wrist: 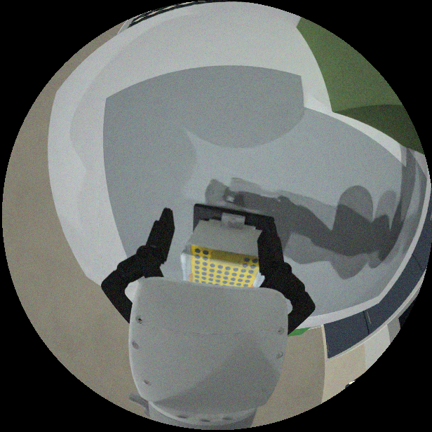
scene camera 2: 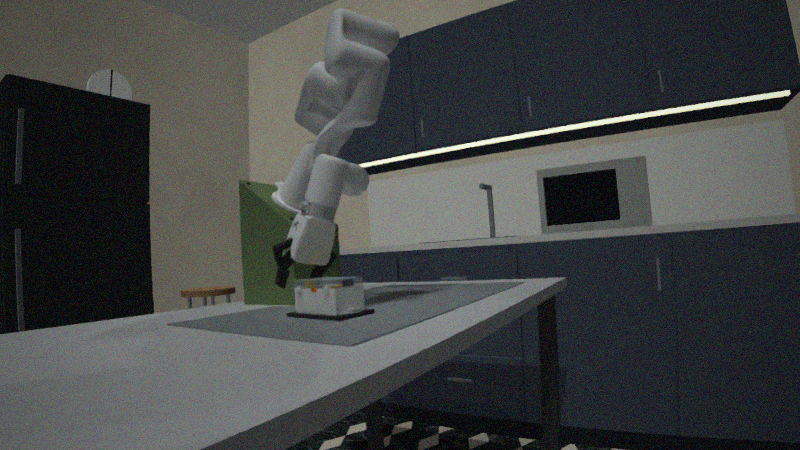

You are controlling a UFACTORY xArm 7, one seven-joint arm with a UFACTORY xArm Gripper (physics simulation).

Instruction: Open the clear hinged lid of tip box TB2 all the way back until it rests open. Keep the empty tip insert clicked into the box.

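Frame: origin at the arm's base, x back, y right, z up, level; millimetres.
Seen in the pictures: arm's base, link origin: [scene camera 2: 290, 205].
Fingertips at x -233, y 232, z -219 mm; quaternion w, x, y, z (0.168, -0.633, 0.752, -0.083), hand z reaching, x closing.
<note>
Pixels of each thing's top centre, then the offset from my fingertips to it. "spot": a spot on its surface instead. Level surfaces: height alone.
- tip box, top centre: [scene camera 2: 328, 278] dy -3, dx -89, dz +18 mm
- dark base plate, surface spot: [scene camera 2: 338, 317] spot: dy +55, dx -157, dz -53 mm
- grey mat, surface height: dz -60 mm
- white table, surface height: dz -63 mm
The tip box [scene camera 2: 328, 301] [wrist: 226, 236] is white and stands upright on a dark base plate [scene camera 2: 338, 317] [wrist: 202, 210]. Its clear lid [scene camera 2: 338, 279] lies flat over the top, closed. Under it the yellow insert [wrist: 224, 270] with rows of dark holes sits level in the box; part of it is hidden behind the gripper body. A small grey tab [wrist: 233, 220] shows on the box's end wall. No TB2 label is readable. My gripper [scene camera 2: 299, 278] [wrist: 218, 224] is open and empty, fingers spread wide, just above and beside the box. In the wrist view its right finger overlaps the box's right edge.
The base plate stands on a grey mat [scene camera 2: 251, 329] [wrist: 145, 115] on the white table [scene camera 2: 139, 380] [wrist: 75, 175]. A green panel [scene camera 2: 262, 246] [wrist: 350, 65] rises behind the box. A stool [scene camera 2: 207, 292] is beyond the table, and blue cabinets [scene camera 2: 604, 313] stand behind it.
</note>
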